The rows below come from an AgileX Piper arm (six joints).
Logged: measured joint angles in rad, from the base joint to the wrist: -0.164, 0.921, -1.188, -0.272, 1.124, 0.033; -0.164, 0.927, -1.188, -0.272, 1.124, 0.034; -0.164, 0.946, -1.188, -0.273, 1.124, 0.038; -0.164, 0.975, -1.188, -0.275, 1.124, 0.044; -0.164, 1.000, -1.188, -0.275, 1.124, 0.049; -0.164, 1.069, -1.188, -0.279, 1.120, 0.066; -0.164, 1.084, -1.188, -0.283, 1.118, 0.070; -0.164, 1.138, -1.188, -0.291, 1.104, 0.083; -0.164, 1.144, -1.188, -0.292, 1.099, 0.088; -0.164, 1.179, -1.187, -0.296, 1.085, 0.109; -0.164, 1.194, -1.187, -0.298, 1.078, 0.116; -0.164, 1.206, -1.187, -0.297, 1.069, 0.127; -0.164, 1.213, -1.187, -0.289, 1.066, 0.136; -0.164, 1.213, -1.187, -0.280, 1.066, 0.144; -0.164, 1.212, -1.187, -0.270, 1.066, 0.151; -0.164, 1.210, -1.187, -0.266, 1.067, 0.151; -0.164, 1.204, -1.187, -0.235, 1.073, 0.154; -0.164, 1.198, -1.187, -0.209, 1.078, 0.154; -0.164, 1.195, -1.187, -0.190, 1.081, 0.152; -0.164, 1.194, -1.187, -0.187, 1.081, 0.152
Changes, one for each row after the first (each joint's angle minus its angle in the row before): 0.000, 0.006, 0.000, 0.000, 0.000, 0.001; 0.000, 0.019, 0.000, -0.001, 0.000, 0.004; 0.000, 0.029, 0.000, -0.002, 0.000, 0.006; 0.000, 0.025, 0.000, 0.000, 0.000, 0.005; 0.000, 0.069, 0.000, -0.004, -0.004, 0.017; 0.000, 0.015, 0.000, -0.004, -0.002, 0.004; 0.000, 0.054, 0.000, -0.008, -0.014, 0.013; 0.000, 0.006, 0.000, -0.001, -0.005, 0.005; 0.000, 0.035, 0.001, -0.004, -0.014, 0.021; 0.000, 0.015, 0.000, -0.002, -0.007, 0.007; 0.000, 0.012, 0.000, 0.001, -0.009, 0.011; 0.000, 0.007, 0.000, 0.008, -0.003, 0.009; 0.000, 0.000, 0.000, 0.009, 0.000, 0.008; 0.000, -0.001, 0.000, 0.010, 0.000, 0.007; 0.000, -0.002, 0.000, 0.004, 0.001, 0.000; 0.000, -0.006, 0.000, 0.031, 0.006, 0.003; 0.000, -0.006, 0.000, 0.026, 0.005, 0.000; 0.000, -0.003, 0.000, 0.019, 0.003, -0.002; 0.000, -0.001, 0.000, 0.003, 0.000, 0.000
